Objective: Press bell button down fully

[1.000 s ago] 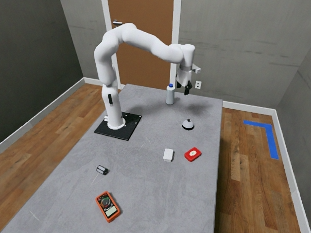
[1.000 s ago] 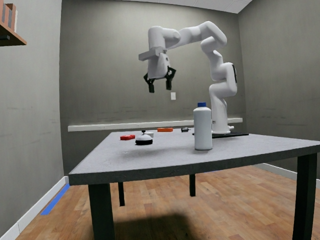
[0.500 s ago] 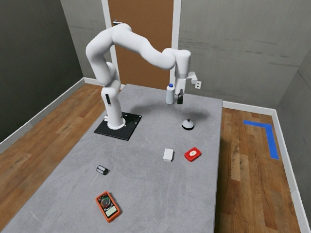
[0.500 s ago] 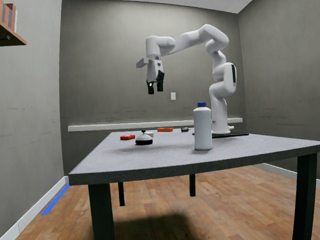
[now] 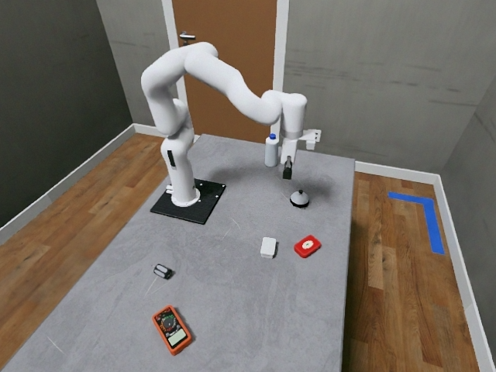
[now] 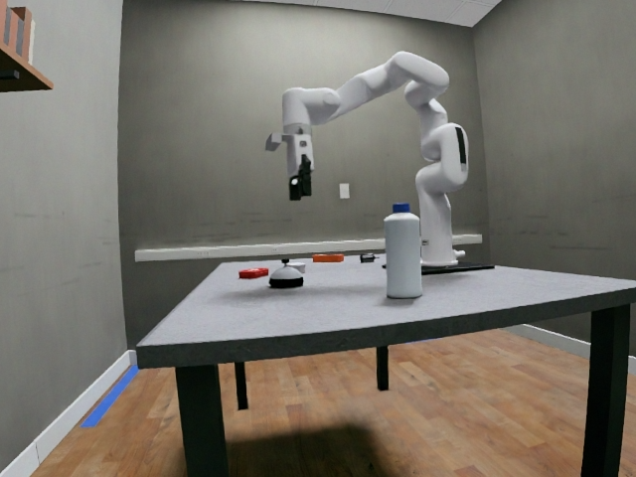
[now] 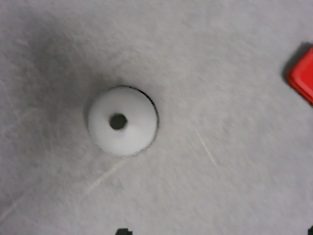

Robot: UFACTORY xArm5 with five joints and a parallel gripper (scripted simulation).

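Now: hand 17 cm above the button, 7 cm to the right of it and 6 cm short of it. From my hand the other things lie so: red box (21 cm below, 18 cm to the right, 13 cm ahead); white box (22 cm to the right, 21 cm below, 2 cm behind); bell (19 cm below, 7 cm to the left, 6 cm ahead).
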